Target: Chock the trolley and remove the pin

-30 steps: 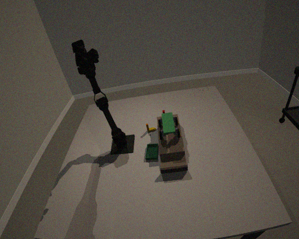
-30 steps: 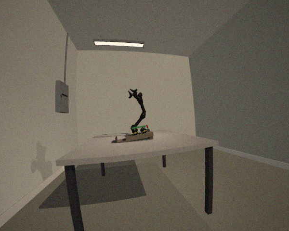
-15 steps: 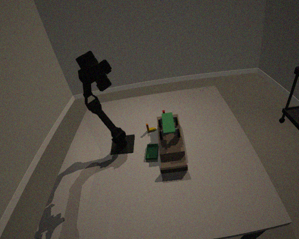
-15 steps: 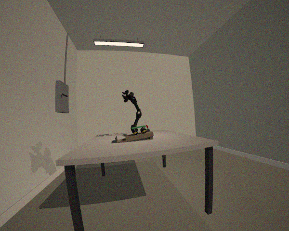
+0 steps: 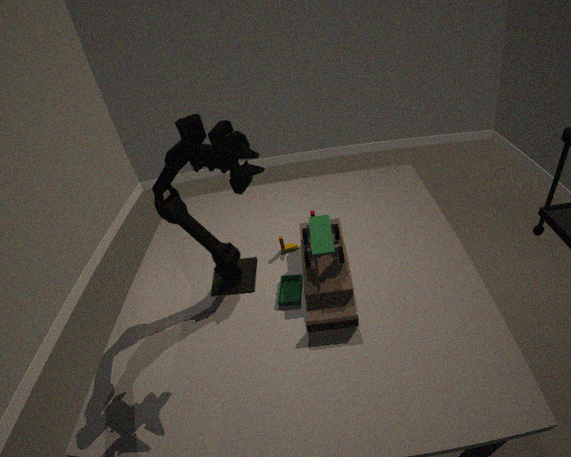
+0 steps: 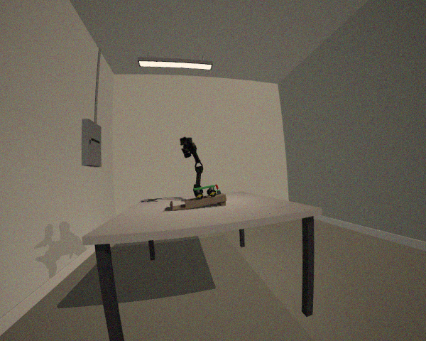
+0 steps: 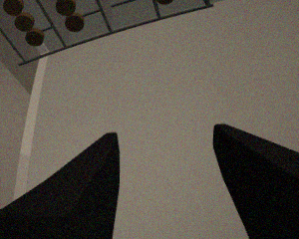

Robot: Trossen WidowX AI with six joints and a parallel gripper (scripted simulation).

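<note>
The yellow chock lies 290 mm to the left of my gripper tip and 490 mm below it. Also, from my gripper tip: green-topped trolley: 120 mm ahead, 160 mm to the left, 400 mm below; then red-headed stop pin: 110 mm ahead, 270 mm to the left, 380 mm below; then wooden ramp: 120 mm ahead, 150 mm to the left, 470 mm below.
</note>
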